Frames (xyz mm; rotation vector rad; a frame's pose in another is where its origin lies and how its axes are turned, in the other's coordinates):
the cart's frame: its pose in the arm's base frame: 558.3 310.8 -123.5 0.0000 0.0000 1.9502
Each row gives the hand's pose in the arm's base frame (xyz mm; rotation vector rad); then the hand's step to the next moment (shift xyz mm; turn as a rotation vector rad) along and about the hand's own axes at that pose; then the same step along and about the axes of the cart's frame.
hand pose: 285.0 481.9 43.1 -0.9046 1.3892 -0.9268
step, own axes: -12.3 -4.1 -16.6 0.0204 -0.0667 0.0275
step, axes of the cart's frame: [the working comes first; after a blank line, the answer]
step, axes of the arm's base frame: -16.3 10.1 8.6 0.0270 -0.0451 0.0535

15.4 11.4 8.6 -0.0519 -0.0083 0.0535
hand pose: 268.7 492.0 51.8 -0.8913 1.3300 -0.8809
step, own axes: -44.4 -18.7 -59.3 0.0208 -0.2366 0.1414
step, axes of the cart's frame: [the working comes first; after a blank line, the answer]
step, axes of the arm's base frame: -61.6 30.9 33.0 0.1371 -0.1115 0.2125

51.5 45.8 33.0 -0.1544 -0.0861 0.2125
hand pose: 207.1 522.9 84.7 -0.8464 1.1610 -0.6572
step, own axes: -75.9 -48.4 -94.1 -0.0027 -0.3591 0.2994
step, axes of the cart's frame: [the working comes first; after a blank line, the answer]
step, axes of the arm's base frame: -112.5 14.4 64.0 0.2799 -0.1222 0.3541

55.0 99.2 64.0 -0.2171 -0.2147 0.3541
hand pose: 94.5 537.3 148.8 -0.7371 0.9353 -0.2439
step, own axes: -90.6 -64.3 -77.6 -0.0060 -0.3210 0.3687
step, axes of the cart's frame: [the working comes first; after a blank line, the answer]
step, axes of the arm's base frame: -107.9 -38.9 72.2 0.3290 -0.0601 0.3566

3.8 114.6 72.2 -0.1777 -0.2833 0.3566
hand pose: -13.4 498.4 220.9 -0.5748 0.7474 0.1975
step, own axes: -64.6 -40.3 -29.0 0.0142 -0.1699 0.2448
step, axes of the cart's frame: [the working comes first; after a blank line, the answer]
step, axes of the arm's base frame: -48.9 -47.6 44.5 0.2157 -0.0047 0.2060

-26.1 63.1 44.5 -0.0842 -0.1987 0.2060
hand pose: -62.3 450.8 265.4 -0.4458 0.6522 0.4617
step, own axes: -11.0 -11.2 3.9 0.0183 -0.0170 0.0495
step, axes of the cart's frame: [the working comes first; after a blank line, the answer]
step, axes of the arm's base frame: 0.1 -9.9 12.8 0.0452 0.0172 0.0272

-9.2 3.6 12.8 -0.0008 -0.0483 0.0272
